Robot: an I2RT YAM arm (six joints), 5 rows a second.
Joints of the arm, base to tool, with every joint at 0 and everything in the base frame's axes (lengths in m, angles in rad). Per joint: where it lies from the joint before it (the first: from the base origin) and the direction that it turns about. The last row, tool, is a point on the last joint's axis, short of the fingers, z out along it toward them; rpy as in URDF.
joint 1: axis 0 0 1 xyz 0 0 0.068
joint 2: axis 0 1 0 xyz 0.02 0.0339 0.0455
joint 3: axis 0 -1 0 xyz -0.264 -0.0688 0
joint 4: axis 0 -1 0 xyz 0.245 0.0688 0.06
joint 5: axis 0 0 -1 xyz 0.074 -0.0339 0.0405
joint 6: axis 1 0 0 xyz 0.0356 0 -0.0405
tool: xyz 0 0 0 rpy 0 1.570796 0
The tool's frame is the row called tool.
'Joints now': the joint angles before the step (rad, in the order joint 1, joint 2, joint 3, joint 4, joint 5, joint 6). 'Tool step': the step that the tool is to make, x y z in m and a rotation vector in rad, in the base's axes. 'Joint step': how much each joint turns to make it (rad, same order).
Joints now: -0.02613, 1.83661, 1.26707, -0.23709, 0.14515, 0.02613
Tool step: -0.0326, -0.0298, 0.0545, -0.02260, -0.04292, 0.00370
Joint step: -0.08698, -0.17299, 0.00014, -0.11934, -0.05074, -0.07821
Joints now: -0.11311, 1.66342, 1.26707, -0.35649, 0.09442, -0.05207
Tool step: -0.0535, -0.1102, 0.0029, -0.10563, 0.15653, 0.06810
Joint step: -0.35214, -0.04548, -0.00061, -0.16657, -0.18352, -0.40478
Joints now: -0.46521, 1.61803, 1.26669, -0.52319, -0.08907, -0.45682
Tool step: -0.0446, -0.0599, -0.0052, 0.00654, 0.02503, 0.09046
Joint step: -0.23234, 0.00509, 0.00032, -0.06925, -0.19228, -0.26438
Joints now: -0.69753, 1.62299, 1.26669, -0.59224, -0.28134, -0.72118
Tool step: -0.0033, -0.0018, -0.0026, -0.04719, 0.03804, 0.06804
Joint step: -0.00959, 0.00376, 0.00037, -0.02332, 0.00531, -0.10228
